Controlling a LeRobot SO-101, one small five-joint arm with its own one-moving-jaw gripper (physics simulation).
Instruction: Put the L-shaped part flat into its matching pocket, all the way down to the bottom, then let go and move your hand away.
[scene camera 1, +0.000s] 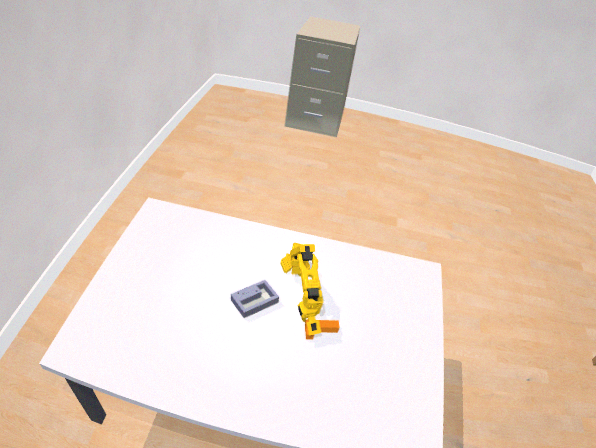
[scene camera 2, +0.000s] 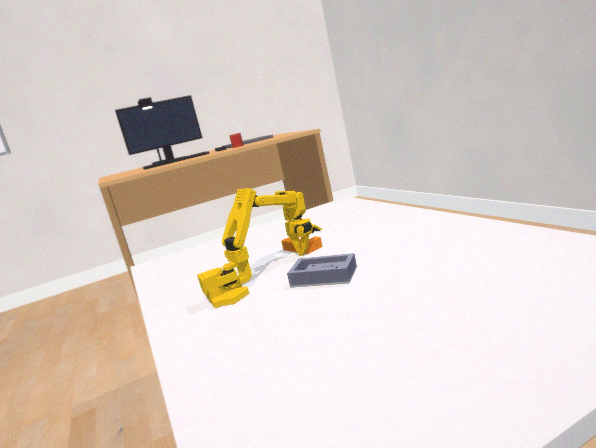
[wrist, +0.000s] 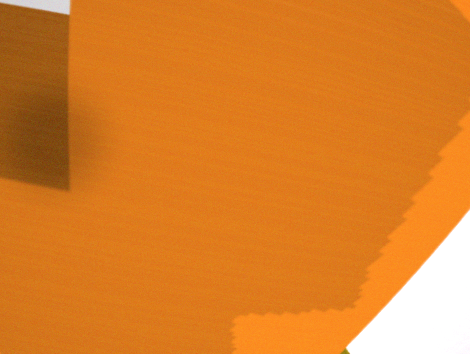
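Pixels of known places: end effector, tool point: (scene camera 1: 307, 321) (scene camera 2: 301, 254) (wrist: 203, 284); arm's base, origin of the base link: (scene camera 1: 294, 270) (scene camera 2: 235, 293).
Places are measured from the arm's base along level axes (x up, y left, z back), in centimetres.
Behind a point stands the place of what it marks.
Observation:
The orange L-shaped part (scene camera 1: 330, 326) @(x 3.0, y 16.9, z -24.1 cm) (scene camera 2: 314, 244) @(x 1.7, y 9.3, z -26.8 cm) (wrist: 225, 150) lies on the table, apart from the holder, and fills most of the wrist view. My gripper (scene camera 2: 301, 251) points down at the part, with its tips low beside it in scene camera 2. It is shut and empty. In scene camera 1 the gripper body covers the part near its corner and hides the tips. The jaws cannot be made out in the wrist view. The grey-blue holder (scene camera 1: 261, 308) @(x 1.4, y -6.9, z -22.1 cm) (scene camera 2: 320, 277) @(x 1.9, y -13.8, z -16.3 cm) has an L-shaped pocket around a raised block, and the pocket holds no orange part.
The white table (scene camera 1: 165, 310) @(x 0.0, y -37.9, z -32.4 cm) (scene camera 2: 425, 325) @(x 0.0, y -43.0, z -20.1 cm) bears the arm, the part and the holder. The holder stands to the left of the gripper in scene camera 1. A filing cabinet (scene camera 1: 320, 85) and a desk (scene camera 2: 200, 192) with a monitor (scene camera 2: 160, 125) stand beyond the table.

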